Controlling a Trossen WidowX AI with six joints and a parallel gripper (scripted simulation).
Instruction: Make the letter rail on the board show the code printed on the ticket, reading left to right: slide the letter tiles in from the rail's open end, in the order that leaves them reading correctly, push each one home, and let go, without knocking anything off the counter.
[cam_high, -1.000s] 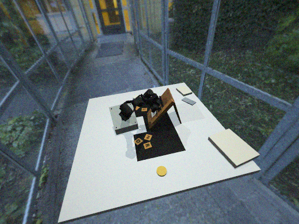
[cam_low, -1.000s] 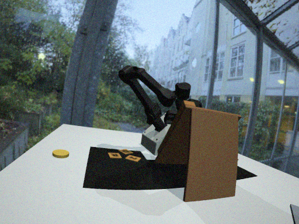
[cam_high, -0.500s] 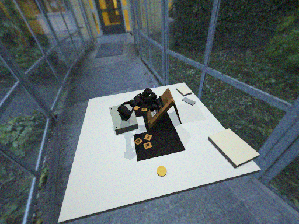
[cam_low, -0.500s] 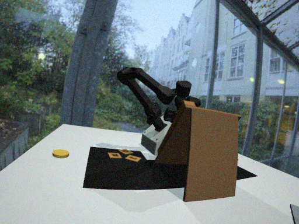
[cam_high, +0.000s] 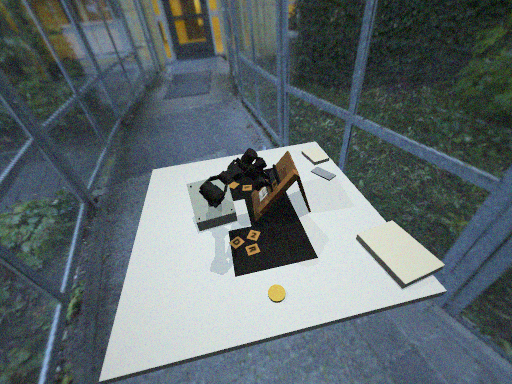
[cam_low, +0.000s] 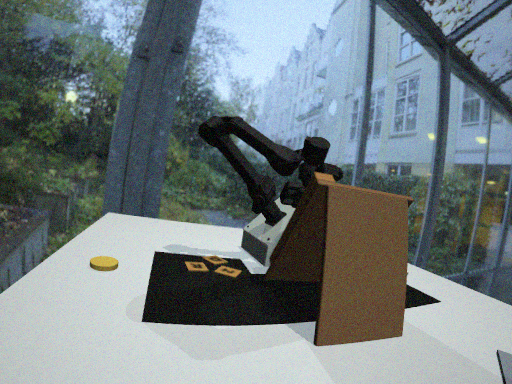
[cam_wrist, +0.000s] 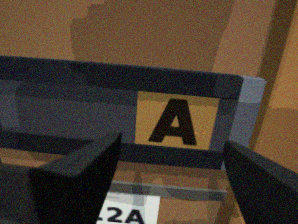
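The orange tile marked 2 lies 16 cm behind my gripper tip, 16 cm to the right of it and 18 cm below it. Round my gripper tip: orange tile marked l (8 cm behind, 23 cm to the left, 18 cm below); black mat (11 cm behind, 2 cm to the left, 19 cm below); white ticket (3 cm behind, 5 cm to the left, 10 cm below).
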